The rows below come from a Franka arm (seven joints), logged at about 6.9 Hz.
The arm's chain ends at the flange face. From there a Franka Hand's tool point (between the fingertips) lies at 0.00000 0.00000 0.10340 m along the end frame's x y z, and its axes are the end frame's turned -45 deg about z.
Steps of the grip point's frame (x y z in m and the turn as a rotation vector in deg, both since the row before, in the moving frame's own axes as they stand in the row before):
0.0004, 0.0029, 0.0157, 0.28, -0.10, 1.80
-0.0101, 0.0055, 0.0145, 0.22, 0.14, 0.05
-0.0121, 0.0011, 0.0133, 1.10, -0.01, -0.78
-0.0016, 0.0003, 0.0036, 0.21, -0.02, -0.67
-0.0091, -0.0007, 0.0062, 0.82, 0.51, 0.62
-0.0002, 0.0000, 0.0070, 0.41, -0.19, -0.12
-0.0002, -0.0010, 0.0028, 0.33, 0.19, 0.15
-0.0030, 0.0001, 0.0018, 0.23, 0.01, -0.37
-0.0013, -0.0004, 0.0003, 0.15, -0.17, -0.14
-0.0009, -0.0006, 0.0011, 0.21, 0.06, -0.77
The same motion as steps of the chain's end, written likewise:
0.0028, 0.0020, 0.0157, 0.13, -0.27, 1.80
-0.0032, 0.0115, 0.0145, 0.25, -0.06, 0.05
-0.0064, 0.0107, 0.0133, 0.77, -0.78, -0.78
-0.0006, 0.0016, 0.0036, 0.13, -0.16, -0.67
-0.0065, 0.0076, 0.0062, 0.94, -0.22, 0.62
0.0006, 0.0004, 0.0070, 0.16, -0.42, -0.12
-0.0007, 0.0001, 0.0028, 0.37, -0.10, 0.15
-0.0018, 0.0025, 0.0018, 0.17, -0.16, -0.37
-0.0008, 0.0006, 0.0003, -0.01, -0.23, -0.14
-0.0009, 0.0006, 0.0011, 0.19, -0.11, -0.77

